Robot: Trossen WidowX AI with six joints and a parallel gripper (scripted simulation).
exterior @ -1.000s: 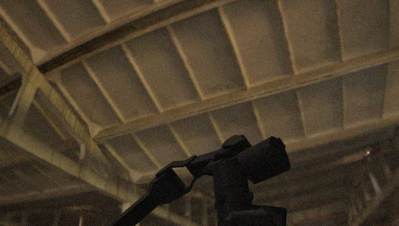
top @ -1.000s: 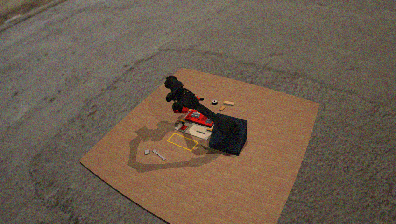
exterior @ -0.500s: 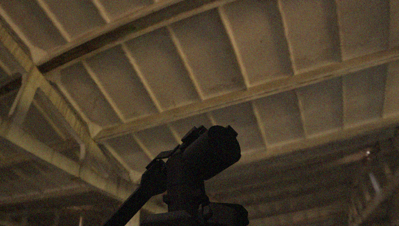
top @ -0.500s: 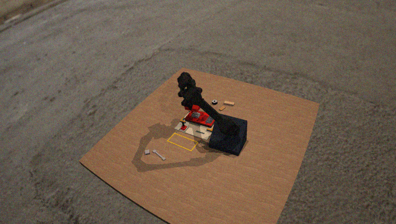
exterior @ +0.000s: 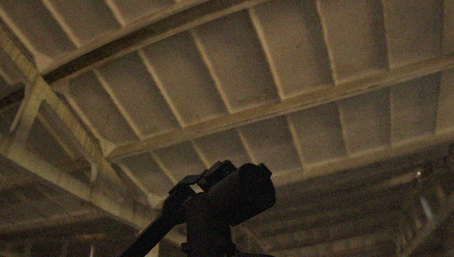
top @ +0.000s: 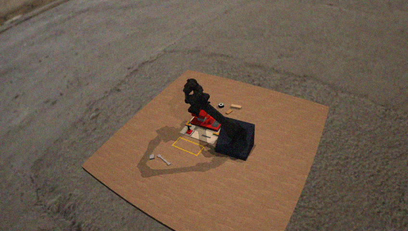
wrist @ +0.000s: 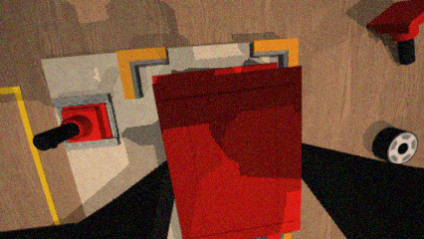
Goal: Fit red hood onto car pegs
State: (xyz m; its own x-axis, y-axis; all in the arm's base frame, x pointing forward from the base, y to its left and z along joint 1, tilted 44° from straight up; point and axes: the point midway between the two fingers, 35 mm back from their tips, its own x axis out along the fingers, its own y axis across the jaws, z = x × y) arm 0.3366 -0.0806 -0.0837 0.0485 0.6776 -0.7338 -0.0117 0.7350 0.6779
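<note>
Right now the jig plate is 40 mm behind my gripper tip, 30 mm to the left of it and 70 mm below it. From my gripper tip the other things lie so: red hood (10 mm above).
</note>
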